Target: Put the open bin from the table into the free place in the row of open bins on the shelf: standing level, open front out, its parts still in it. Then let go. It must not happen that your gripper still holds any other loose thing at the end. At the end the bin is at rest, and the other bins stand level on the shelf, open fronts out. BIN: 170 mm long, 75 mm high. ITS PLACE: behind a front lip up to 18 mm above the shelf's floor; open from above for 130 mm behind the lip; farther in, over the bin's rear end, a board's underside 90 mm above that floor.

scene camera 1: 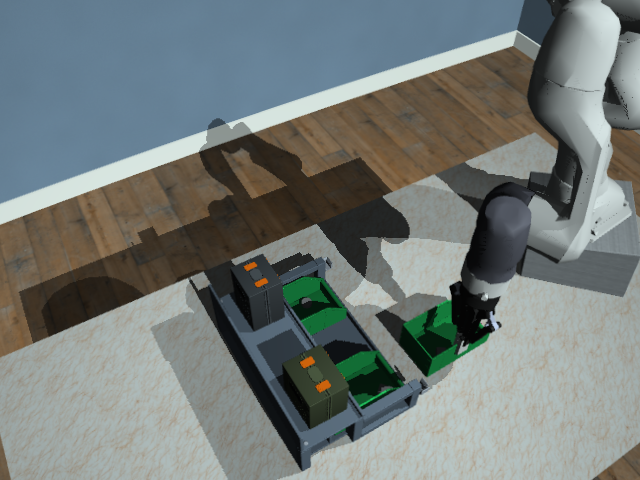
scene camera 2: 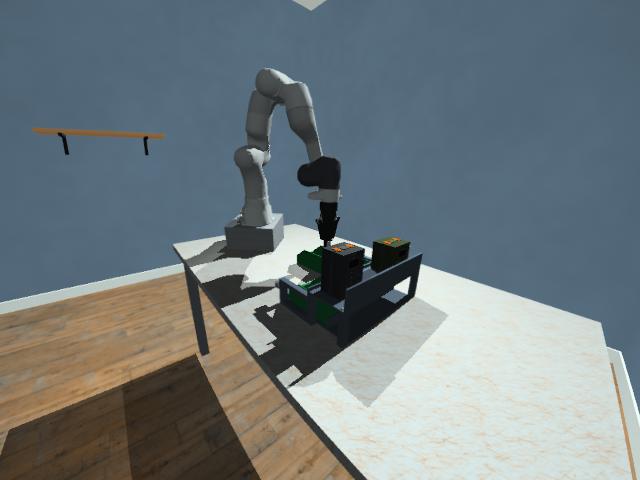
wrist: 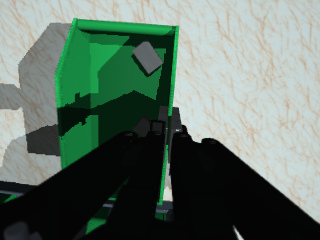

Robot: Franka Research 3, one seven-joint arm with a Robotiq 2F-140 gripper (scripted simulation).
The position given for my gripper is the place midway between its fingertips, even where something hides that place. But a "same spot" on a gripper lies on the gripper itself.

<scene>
My gripper shows in scene camera 1, in scene camera 2 [326, 254] and in the wrist view. A dark grey box shows in scene camera 1 and in scene camera 2; in the wrist view it is out of frame. The same spot on my gripper: [scene camera 1: 459, 307] is [wrist: 101, 188]. One and the same spot on the dark grey box: [scene camera 2: 342, 264] is [scene camera 1: 231, 275].
</scene>
